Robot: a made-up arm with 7 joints.
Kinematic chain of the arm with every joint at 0, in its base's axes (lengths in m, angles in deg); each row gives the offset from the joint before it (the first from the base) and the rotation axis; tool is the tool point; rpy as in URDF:
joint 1: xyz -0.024 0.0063 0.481 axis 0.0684 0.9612 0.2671
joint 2: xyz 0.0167 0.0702 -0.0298 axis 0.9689 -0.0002 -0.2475
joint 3: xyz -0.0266 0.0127 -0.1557 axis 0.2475 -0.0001 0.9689
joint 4: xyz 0.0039 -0.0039 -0.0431 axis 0.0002 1 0
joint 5: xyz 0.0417 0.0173 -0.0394 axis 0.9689 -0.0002 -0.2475
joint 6: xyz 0.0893 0.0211 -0.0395 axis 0.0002 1 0
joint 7: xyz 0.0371 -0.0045 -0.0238 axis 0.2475 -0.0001 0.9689
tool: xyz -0.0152 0.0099 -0.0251 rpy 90 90 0
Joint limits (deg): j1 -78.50..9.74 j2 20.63..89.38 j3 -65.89..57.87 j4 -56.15..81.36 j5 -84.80..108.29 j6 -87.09..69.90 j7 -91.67..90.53
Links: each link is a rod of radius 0.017 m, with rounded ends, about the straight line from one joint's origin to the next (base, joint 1, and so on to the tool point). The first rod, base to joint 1, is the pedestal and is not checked.
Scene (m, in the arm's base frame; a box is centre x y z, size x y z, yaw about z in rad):
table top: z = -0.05
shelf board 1: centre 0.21 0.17 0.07 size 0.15 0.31 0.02 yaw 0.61
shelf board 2: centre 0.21 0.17 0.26 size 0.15 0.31 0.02 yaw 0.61
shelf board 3: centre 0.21 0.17 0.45 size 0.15 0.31 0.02 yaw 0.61
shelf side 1: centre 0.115 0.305 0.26 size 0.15 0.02 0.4 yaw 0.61
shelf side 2: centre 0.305 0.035 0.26 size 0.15 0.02 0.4 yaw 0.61
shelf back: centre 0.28 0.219 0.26 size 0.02 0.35 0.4 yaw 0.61
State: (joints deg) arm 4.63 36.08 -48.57 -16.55 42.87 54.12 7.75
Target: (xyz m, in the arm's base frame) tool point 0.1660 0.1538 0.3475
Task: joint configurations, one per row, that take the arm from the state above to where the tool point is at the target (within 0.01 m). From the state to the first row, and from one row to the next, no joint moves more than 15 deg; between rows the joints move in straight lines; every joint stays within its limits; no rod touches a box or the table.
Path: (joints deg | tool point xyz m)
1: 7.18 28.35 -43.30 -18.75 56.85 56.24 15.50 | 0.0816 0.1493 0.2101
2: 9.74 20.63 -38.02 -20.96 70.83 58.37 23.24 | 0.0733 0.1373 0.2236
3: 6.43 24.83 -45.64 -32.69 80.97 54.60 16.73 | 0.0911 0.1188 0.2643
4: 3.12 29.03 -53.25 -44.42 91.11 50.84 10.22 | 0.0951 0.1053 0.3066
5: -0.20 33.23 -60.86 -56.15 101.24 47.08 3.71 | 0.0894 0.1002 0.3475
6: -3.65 37.24 -53.52 -53.42 87.12 49.73 4.75 | 0.1165 0.1152 0.3425
7: -7.10 41.25 -46.17 -50.70 73.00 52.38 5.79 | 0.1424 0.1334 0.3423
8: -10.56 45.26 -38.83 -47.97 58.88 55.03 6.84 | 0.1660 0.1538 0.3475

